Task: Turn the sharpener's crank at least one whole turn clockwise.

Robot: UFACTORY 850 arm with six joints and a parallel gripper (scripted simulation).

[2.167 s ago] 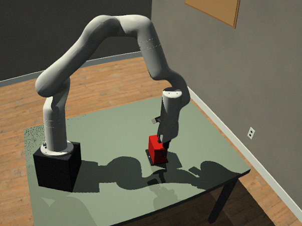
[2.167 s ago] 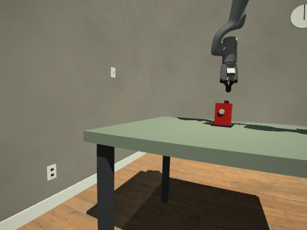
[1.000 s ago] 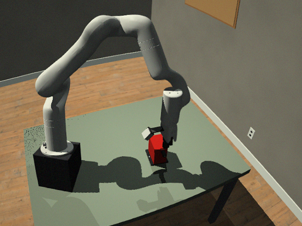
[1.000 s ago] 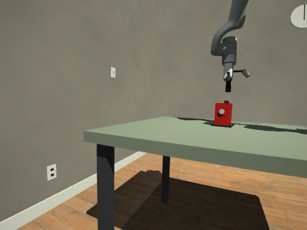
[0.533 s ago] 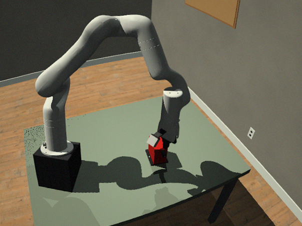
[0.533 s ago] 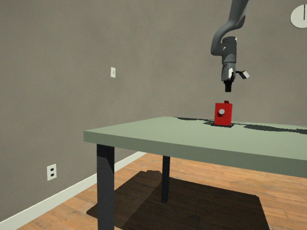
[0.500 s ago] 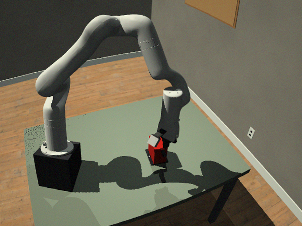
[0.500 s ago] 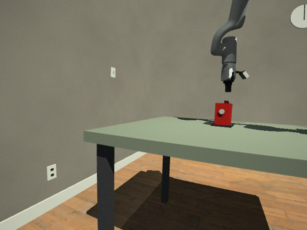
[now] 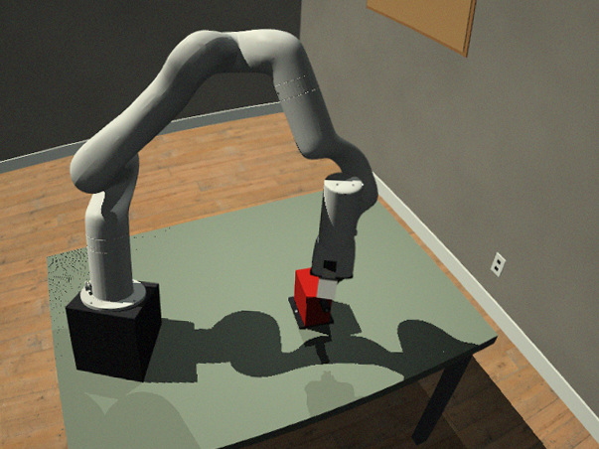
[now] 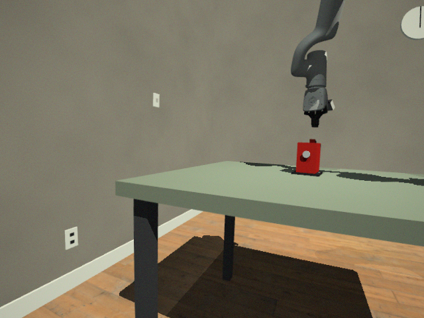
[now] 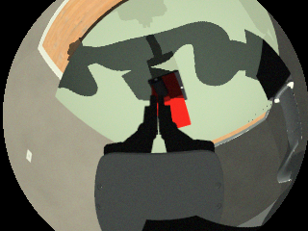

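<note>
The knob lies 20 mm to the left of my hand and 90 mm below it.
</note>
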